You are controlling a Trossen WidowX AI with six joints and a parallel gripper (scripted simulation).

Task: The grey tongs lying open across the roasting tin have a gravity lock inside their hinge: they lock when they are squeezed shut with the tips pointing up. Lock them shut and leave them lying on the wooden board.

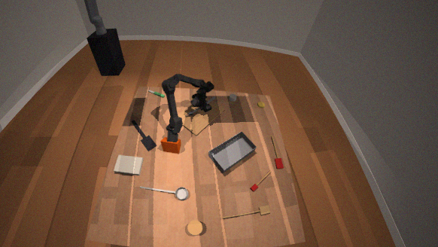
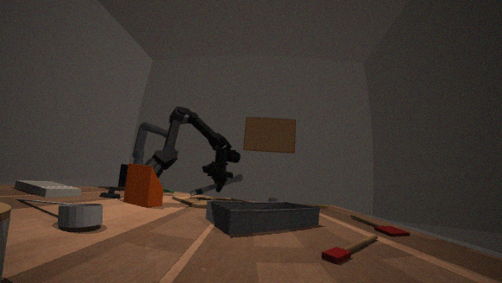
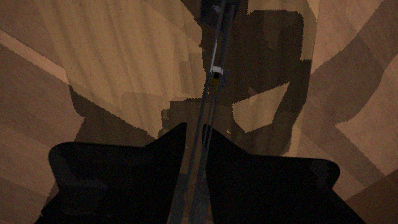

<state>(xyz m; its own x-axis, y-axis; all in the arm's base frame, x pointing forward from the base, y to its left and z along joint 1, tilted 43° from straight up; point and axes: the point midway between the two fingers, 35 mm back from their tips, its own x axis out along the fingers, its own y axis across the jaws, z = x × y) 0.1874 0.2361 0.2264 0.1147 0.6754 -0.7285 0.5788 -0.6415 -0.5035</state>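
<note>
Right now the wooden board is 5 cm below my gripper tip. Round my gripper tip: grey roasting tin: 23 cm ahead, 35 cm to the right, 3 cm below; then green tool: 42 cm behind, 23 cm to the left, 5 cm below; then black spatula: 43 cm behind, 23 cm to the right, 5 cm below.
</note>
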